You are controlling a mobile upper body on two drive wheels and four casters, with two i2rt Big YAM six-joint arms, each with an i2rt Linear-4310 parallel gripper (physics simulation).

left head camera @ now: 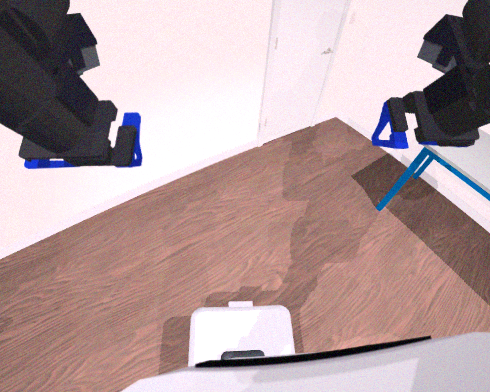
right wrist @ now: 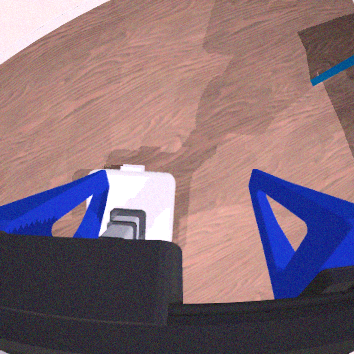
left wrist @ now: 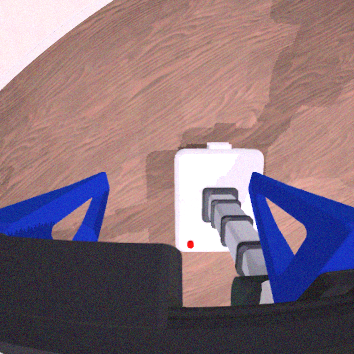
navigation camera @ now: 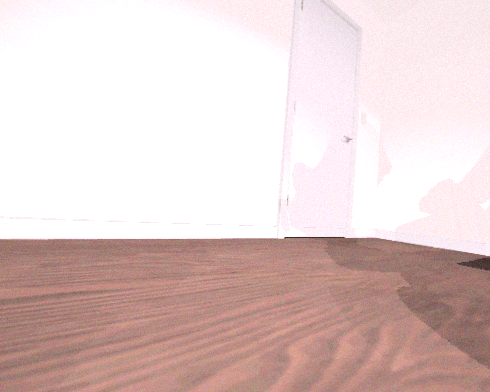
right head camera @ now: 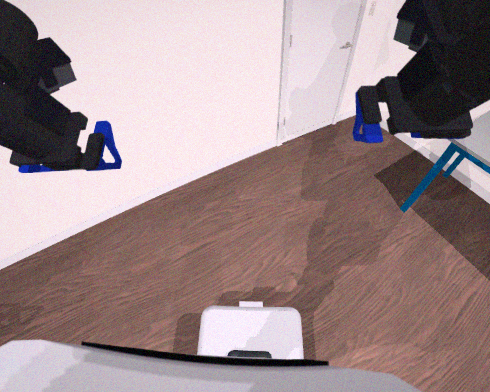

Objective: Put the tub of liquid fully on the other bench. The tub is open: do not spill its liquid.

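Note:
The tub of liquid does not show in any view. Part of a bench (left head camera: pixel 470 160) (right head camera: pixel 477 134) with a light grey top and blue legs shows at the right edge of both head views. One blue leg also shows at the upper right of the right wrist view (right wrist: pixel 332 71). I cannot tell which bench it is. My left gripper (left head camera: pixel 87 162) (right head camera: pixel 70 167) (left wrist: pixel 178 179) is open and empty, raised at the left, far from the bench. My right gripper (left head camera: pixel 425 142) (right head camera: pixel 400 136) (right wrist: pixel 178 177) is open and empty; it appears above the bench's near corner in the head views, not touching it.
A white door (left head camera: pixel 302 65) (right head camera: pixel 320 65) (navigation camera: pixel 322 125) stands in the far wall near the room's corner. The white wall (navigation camera: pixel 140 120) runs to the left. My white base (left head camera: pixel 242 330) (right head camera: pixel 250 330) (left wrist: pixel 192 175) (right wrist: pixel 157 195) stands on the brown wood floor (navigation camera: pixel 175 310).

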